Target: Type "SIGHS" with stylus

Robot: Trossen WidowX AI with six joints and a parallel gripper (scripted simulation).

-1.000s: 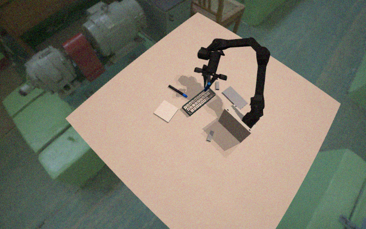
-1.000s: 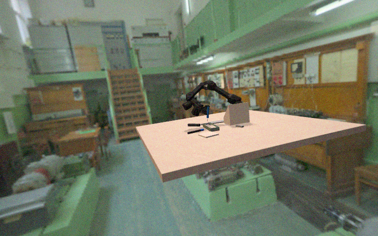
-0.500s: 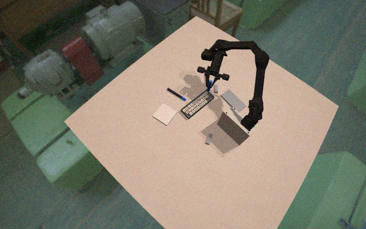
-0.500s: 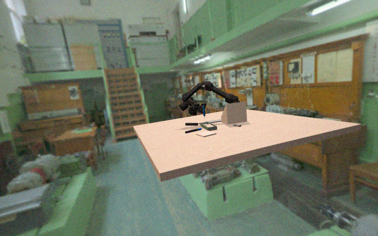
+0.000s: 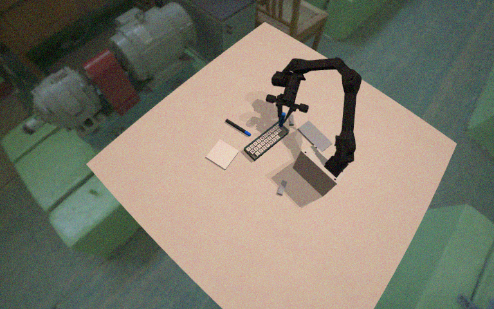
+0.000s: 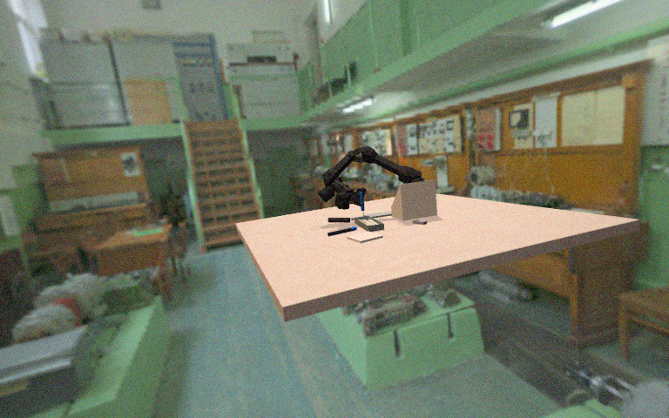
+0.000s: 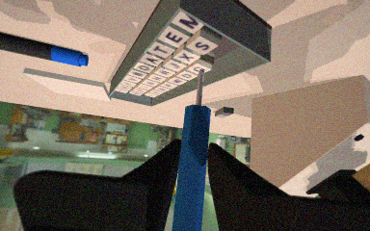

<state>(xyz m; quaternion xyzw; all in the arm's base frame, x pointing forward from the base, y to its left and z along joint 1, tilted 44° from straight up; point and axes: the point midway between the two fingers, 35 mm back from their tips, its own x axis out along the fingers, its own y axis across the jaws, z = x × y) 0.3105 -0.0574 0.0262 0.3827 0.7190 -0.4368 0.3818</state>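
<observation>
Right now the pen is 12 cm to the left of my gripper tip, 12 cm ahead of it and 8 cm below it. Also, from my gripper tip: stylus tip 5 cm below; then grey plate 13 cm behind, 11 cm to the right, 8 cm below; then stylus 1 cm below.
</observation>
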